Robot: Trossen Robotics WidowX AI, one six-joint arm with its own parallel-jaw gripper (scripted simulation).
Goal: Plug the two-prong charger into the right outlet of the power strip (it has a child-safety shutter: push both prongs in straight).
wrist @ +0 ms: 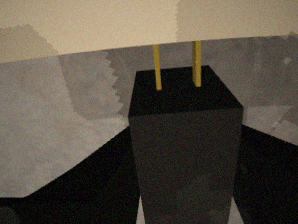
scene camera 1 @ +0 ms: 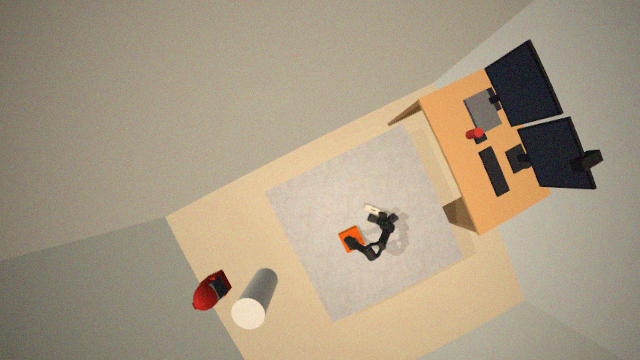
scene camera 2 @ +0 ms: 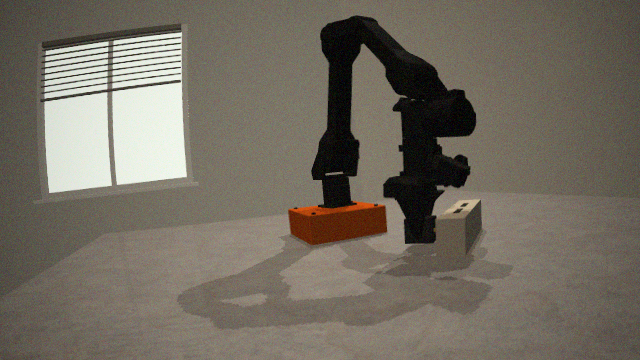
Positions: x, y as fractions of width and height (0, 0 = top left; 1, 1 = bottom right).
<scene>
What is my gripper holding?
A black two-prong charger.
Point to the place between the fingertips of my gripper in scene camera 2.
0.66, 0.65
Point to a black two-prong charger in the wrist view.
0.62, 0.56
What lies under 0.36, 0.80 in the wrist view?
My gripper.
</scene>
